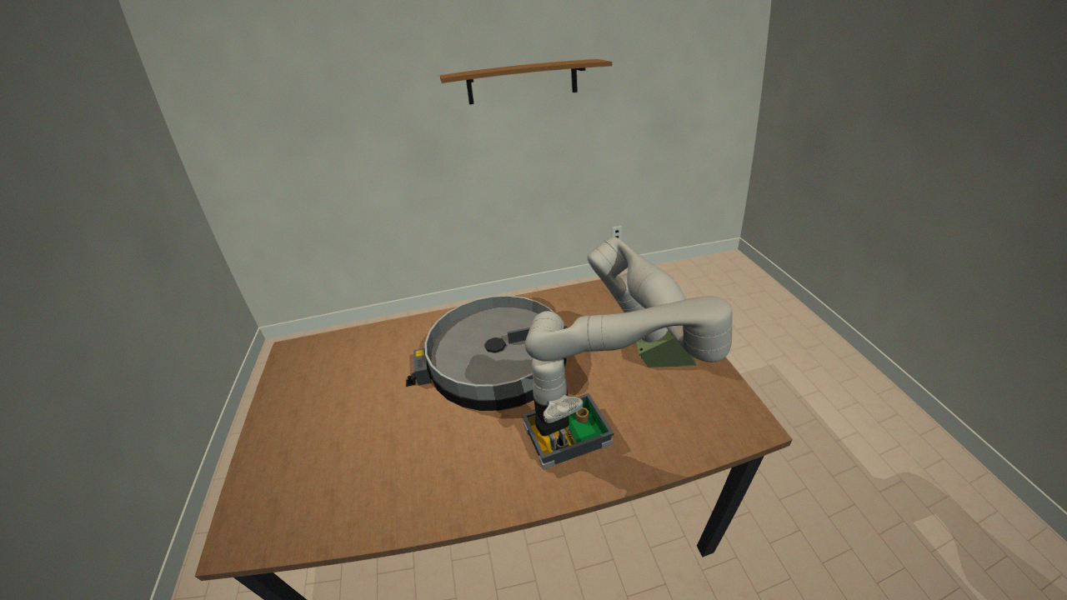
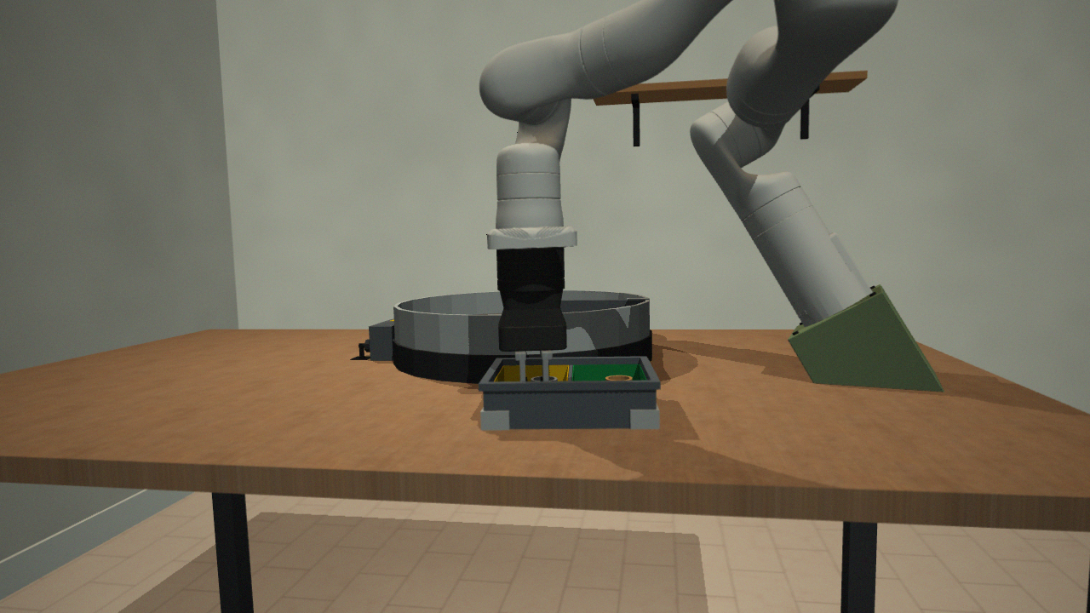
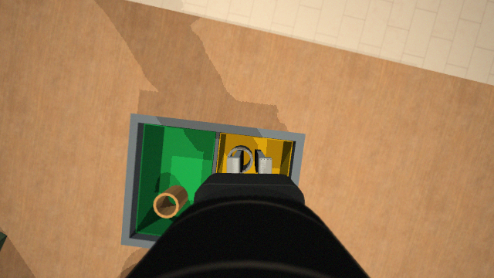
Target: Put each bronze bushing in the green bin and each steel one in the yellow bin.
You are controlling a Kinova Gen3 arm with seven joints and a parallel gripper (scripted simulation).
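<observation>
The bin lies 4 cm behind my hand and 3 cm to the right of it. Also, from my hand: grey turntable 40 cm to the right, 3 cm ahead, 2 cm above.
</observation>
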